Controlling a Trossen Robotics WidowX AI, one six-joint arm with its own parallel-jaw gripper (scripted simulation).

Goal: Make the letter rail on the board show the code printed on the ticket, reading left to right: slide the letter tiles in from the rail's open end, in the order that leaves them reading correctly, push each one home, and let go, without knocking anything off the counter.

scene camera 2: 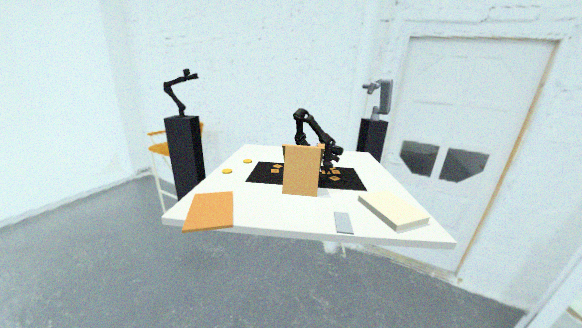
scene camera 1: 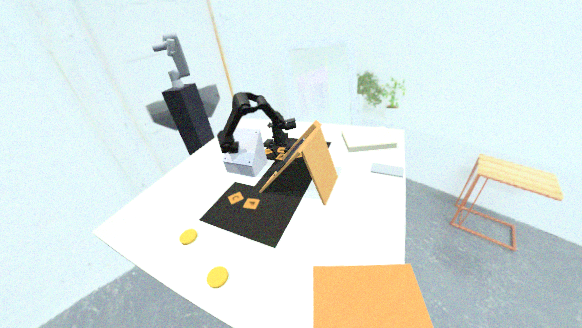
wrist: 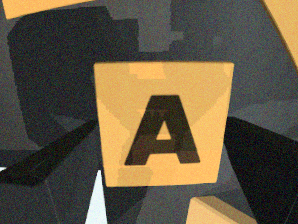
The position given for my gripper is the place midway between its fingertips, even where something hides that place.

I see my gripper (wrist: 163,128), a cream box (scene camera 2: 396,213), an orange pad (scene camera 2: 210,211) and a black mat (scene camera 1: 266,224).
The cream box is seen too in scene camera 1 (scene camera 1: 375,138). The black mat is seen too in scene camera 2 (scene camera 2: 349,180) and in the wrist view (wrist: 55,93). The wrist view does not show the cream box: it is out of frame. The wrist view misses the orange pad: it is out of frame.
